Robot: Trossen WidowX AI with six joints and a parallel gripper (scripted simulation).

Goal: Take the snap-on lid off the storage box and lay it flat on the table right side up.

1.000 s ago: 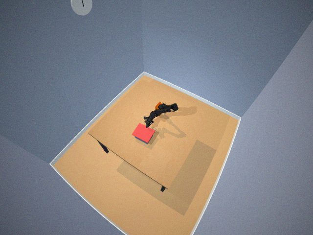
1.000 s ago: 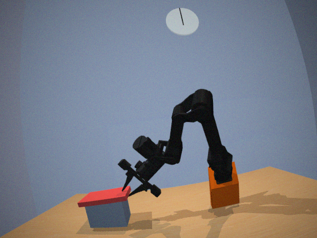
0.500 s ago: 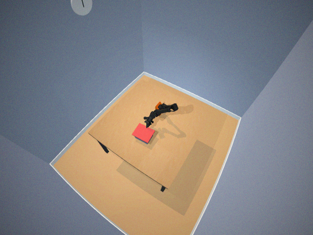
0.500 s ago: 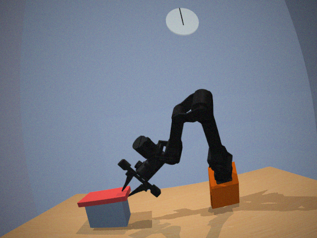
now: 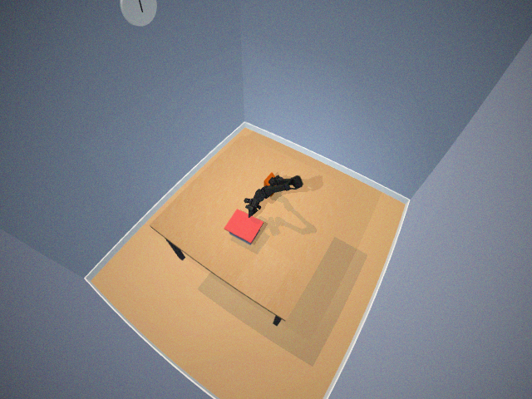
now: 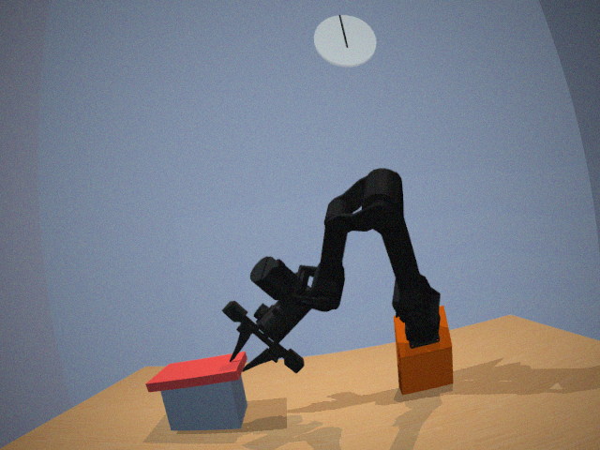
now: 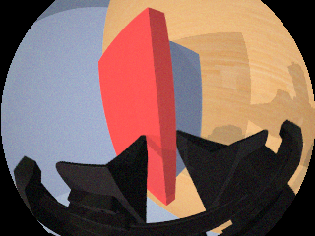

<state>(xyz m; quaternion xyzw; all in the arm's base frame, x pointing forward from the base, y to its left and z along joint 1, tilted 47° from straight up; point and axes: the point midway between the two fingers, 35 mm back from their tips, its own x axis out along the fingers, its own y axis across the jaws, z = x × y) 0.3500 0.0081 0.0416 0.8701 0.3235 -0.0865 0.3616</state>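
The red lid is 80 mm ahead of my gripper tip. Round my gripper tip: storage box: 80 mm ahead, 60 mm below.
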